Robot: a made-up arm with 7 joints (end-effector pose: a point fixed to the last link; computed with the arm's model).
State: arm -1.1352 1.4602 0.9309 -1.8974 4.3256 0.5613 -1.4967
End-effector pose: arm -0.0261 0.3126 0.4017 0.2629 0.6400 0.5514 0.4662
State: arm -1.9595 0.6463 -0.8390 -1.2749 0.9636 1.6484 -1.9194
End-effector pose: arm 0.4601 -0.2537 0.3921 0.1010 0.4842 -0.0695 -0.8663
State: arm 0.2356 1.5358 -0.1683 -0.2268 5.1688 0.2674 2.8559
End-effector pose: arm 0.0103 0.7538 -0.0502 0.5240 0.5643 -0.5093 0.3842
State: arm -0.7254 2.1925 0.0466 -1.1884 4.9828 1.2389 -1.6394
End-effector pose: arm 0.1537 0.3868 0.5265 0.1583 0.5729 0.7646 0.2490
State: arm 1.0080 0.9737 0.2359 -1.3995 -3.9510 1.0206 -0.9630
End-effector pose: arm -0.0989 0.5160 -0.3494 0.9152 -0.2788 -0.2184 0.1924
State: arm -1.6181 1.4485 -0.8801 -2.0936 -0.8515 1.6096 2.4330
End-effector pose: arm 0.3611 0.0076 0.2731 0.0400 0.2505 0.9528 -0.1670
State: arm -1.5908 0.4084 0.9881 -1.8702 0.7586 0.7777 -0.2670
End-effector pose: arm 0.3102 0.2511 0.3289 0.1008 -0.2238 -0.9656 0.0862
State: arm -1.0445 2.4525 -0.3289 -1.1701 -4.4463 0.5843 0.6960
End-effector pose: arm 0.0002 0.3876 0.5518 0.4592 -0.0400 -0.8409 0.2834
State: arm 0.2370 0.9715 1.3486 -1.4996 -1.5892 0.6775 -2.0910
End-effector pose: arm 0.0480 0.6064 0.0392 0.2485 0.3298 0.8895 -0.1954
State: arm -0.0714 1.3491 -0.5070 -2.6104 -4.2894 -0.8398 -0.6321
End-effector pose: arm 0.2389 0.0792 -0.1330 0.5278 -0.3552 -0.7715 0.0067
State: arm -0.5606 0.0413 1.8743 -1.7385 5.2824 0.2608 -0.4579
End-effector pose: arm 0.1534 0.3933 -0.3559 0.6778 0.6411 -0.1073 0.3437
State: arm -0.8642 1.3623 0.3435 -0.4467 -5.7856 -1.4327 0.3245
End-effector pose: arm 0.3580 0.6495 0.1200 0.1028 -0.3070 0.9444 0.0569
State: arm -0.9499 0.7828 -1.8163 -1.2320 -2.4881 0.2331 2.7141
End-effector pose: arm 0.4789 0.0733 -0.4533 0.4699 0.0010 -0.4112 -0.7811
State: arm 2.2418 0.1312 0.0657 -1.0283 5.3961 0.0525 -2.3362
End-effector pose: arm -0.6765 -0.1479 0.0775 0.1634 -0.5669 0.1701 -0.7893
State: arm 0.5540 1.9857 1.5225 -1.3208 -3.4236 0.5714 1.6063
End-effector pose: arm 0.2307 0.3547 0.4892 0.3703 -0.8621 -0.1121 0.3273
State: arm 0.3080 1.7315 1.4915 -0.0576 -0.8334 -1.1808 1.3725
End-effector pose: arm -0.0344 0.7374 0.1472 0.5461 0.2662 -0.7939 0.0246
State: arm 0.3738 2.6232 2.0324 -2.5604 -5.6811 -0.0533 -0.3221
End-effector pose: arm -0.0154 -0.1592 0.2560 0.5794 -0.2090 0.4942 0.6135
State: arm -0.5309 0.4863 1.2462 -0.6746 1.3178 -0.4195 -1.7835
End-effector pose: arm 0.3995 0.4771 -0.3953 0.6513 0.4605 -0.4119 0.4405
